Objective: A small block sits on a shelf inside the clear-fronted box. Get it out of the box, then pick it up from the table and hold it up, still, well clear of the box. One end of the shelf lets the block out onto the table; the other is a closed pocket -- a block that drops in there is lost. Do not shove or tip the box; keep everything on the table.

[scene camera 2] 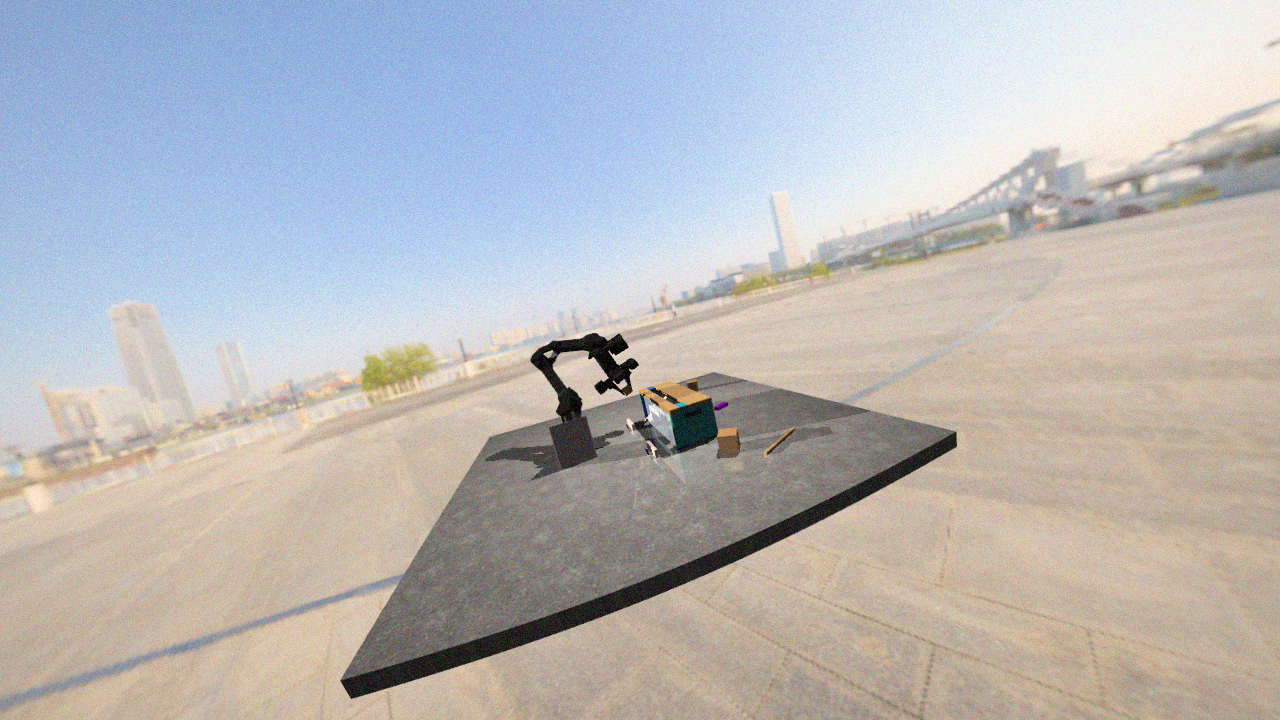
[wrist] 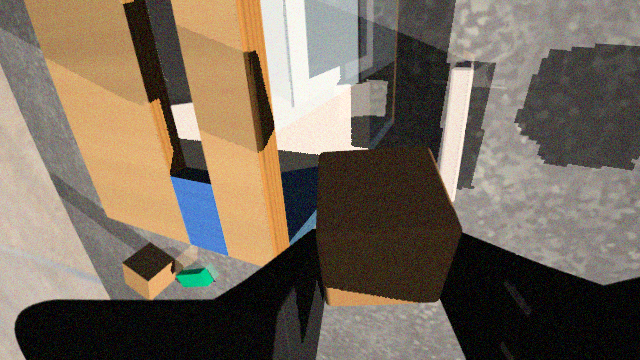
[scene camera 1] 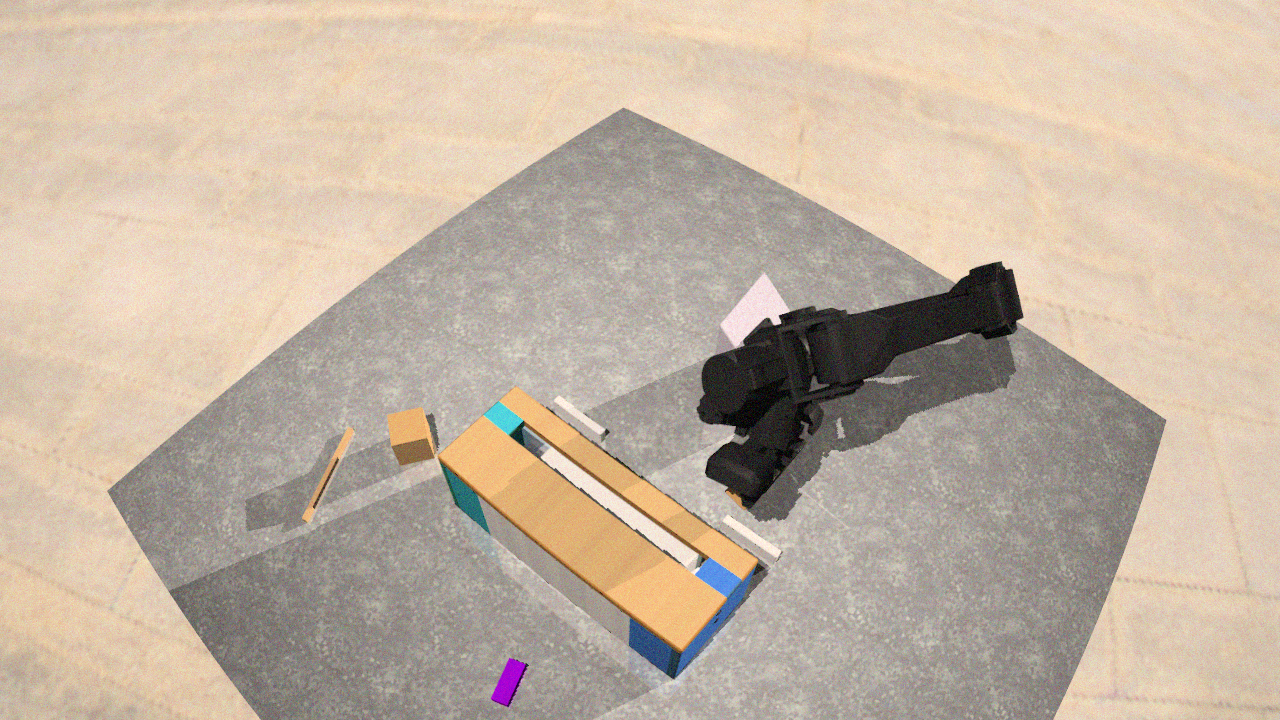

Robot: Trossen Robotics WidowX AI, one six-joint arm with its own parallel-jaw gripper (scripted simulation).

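You'd see my gripper in scene camera 1 (pixel 753 499), and it's there in scene camera 2 and the wrist view as well. On my gripper (scene camera 2: pixel 626 379) and (wrist: pixel 282 303) are the same spot.
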